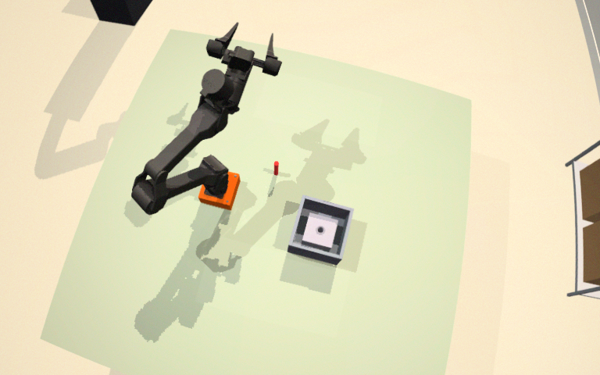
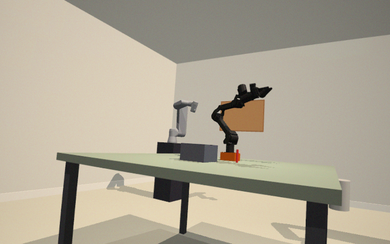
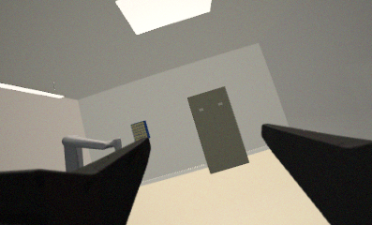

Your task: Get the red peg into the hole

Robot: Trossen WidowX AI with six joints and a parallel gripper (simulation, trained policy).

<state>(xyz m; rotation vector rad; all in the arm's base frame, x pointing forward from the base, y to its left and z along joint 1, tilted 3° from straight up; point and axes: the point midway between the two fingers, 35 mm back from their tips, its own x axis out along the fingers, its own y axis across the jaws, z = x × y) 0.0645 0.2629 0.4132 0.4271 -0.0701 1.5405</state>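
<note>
Now: the red peg 11 cm ahead of my gripper tip, 16 cm to the right of it and 45 cm below it. Round my gripper tip: plate 30 cm ahead, 32 cm to the right, 44 cm below; then grey box 30 cm ahead, 32 cm to the right, 46 cm below.
</note>
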